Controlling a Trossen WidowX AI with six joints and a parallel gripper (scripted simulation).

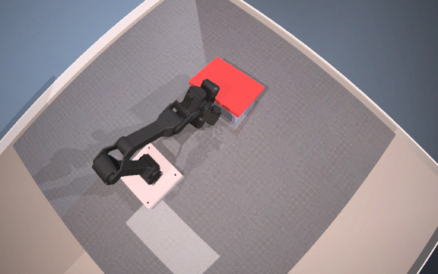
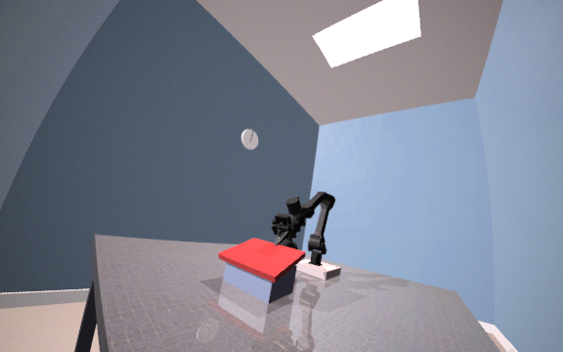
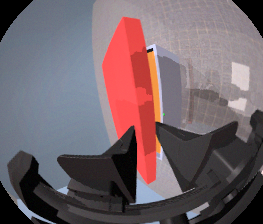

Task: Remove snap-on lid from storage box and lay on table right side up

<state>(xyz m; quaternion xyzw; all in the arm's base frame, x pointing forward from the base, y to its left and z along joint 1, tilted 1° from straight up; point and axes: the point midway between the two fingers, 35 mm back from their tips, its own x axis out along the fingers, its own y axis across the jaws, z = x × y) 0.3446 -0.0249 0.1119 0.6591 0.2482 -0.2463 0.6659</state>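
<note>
My gripper tip is 80 mm short of the red lid and 20 mm above it. Round my gripper tip: storage box (70 mm ahead, 80 mm below).
</note>
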